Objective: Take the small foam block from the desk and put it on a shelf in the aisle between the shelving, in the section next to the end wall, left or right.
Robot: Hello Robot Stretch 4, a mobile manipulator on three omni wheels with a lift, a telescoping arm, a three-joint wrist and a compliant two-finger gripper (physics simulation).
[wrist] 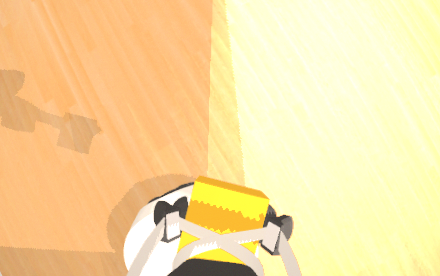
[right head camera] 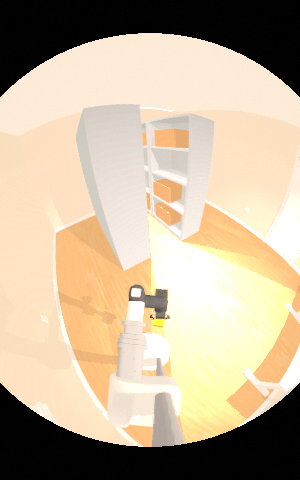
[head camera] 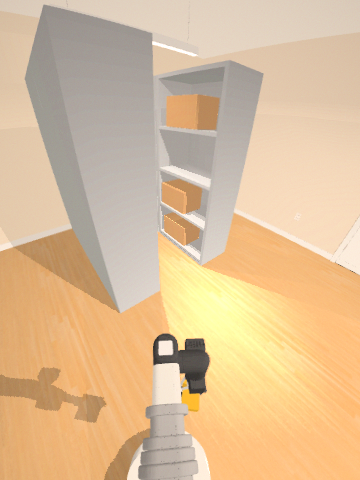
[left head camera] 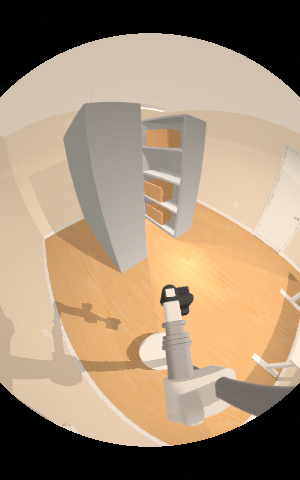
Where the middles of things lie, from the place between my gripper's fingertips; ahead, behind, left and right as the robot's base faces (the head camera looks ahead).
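The small yellow foam block (wrist: 222,207) is here now, 1 cm behind my hand and 2 cm above it.
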